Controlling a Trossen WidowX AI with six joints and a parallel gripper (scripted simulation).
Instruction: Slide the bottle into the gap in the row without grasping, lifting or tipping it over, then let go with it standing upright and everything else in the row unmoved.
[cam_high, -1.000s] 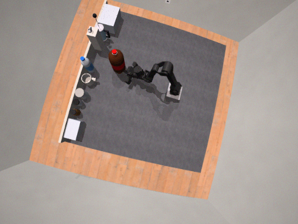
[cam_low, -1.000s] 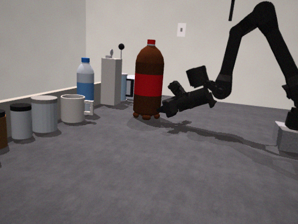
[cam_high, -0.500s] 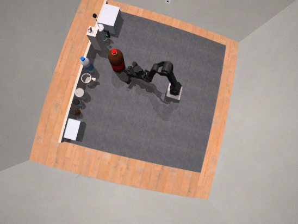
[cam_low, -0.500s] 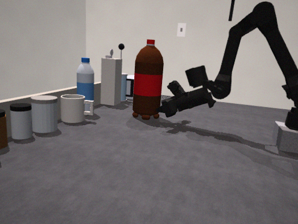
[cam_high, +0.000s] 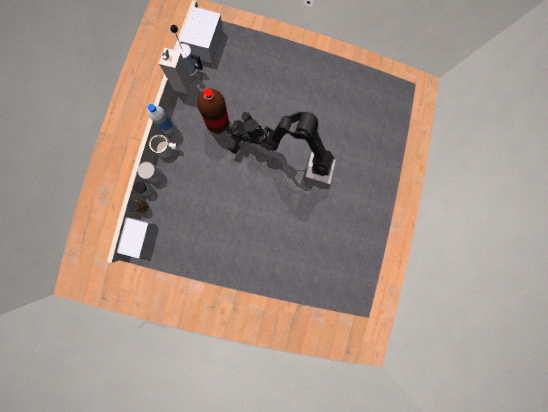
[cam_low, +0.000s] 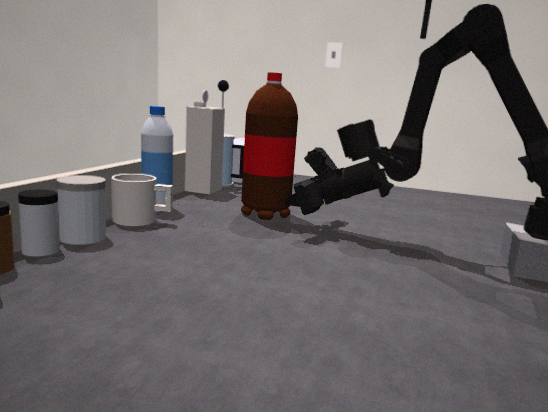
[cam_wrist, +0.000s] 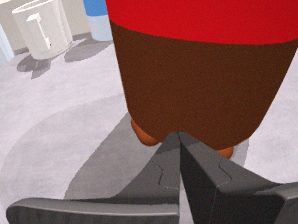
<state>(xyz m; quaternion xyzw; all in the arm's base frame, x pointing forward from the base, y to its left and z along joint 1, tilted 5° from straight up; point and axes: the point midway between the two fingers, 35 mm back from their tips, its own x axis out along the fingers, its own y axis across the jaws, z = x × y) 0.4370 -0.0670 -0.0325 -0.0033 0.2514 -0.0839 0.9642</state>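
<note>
The brown cola bottle lies 10 cm above my hand, 8 cm ahead of it and 3 cm to the right of it. Round my hand: white microwave-like box 44 cm to the right, 26 cm ahead; blue-capped water bottle 31 cm ahead, 5 cm above, 4 cm to the left; blue pitcher 28 cm to the right, 28 cm ahead, 8 cm above.
</note>
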